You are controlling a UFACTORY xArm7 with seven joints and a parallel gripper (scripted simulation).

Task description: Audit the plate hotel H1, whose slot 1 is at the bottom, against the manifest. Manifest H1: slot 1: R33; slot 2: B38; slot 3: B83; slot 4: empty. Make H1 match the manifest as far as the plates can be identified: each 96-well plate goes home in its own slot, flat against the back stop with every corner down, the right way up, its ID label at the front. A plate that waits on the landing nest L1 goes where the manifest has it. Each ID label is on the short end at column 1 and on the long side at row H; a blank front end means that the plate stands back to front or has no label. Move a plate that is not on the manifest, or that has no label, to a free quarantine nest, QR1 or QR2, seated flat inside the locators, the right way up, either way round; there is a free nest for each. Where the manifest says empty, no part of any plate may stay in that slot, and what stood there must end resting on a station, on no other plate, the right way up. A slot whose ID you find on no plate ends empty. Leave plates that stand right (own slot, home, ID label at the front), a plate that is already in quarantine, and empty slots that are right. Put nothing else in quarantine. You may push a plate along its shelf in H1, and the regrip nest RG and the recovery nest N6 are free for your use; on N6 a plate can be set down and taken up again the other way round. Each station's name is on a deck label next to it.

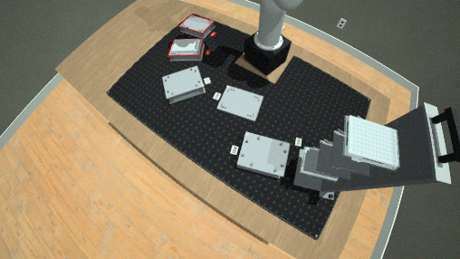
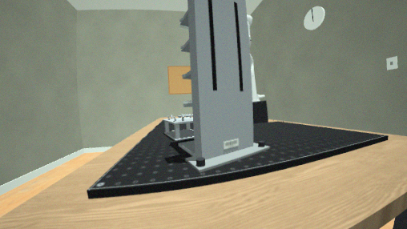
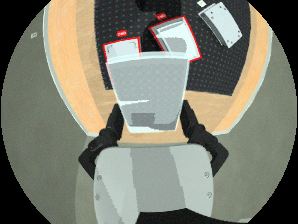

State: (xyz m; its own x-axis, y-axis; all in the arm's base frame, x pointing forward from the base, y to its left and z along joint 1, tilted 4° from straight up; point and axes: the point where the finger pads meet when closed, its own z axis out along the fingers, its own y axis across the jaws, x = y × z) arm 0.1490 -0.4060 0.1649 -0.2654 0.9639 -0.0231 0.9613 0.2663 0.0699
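My hand is 23 cm above the red-edged quarantine nest, 9 cm past it and 1 cm to the left of it. Round my hand: grey plate: 87 cm to the left, 15 cm below, 13 cm ahead; then white 96-well plate: 87 cm to the left, 13 cm ahead, 8 cm above; then plate hotel H1: 94 cm to the left, 10 cm ahead, 6 cm below.
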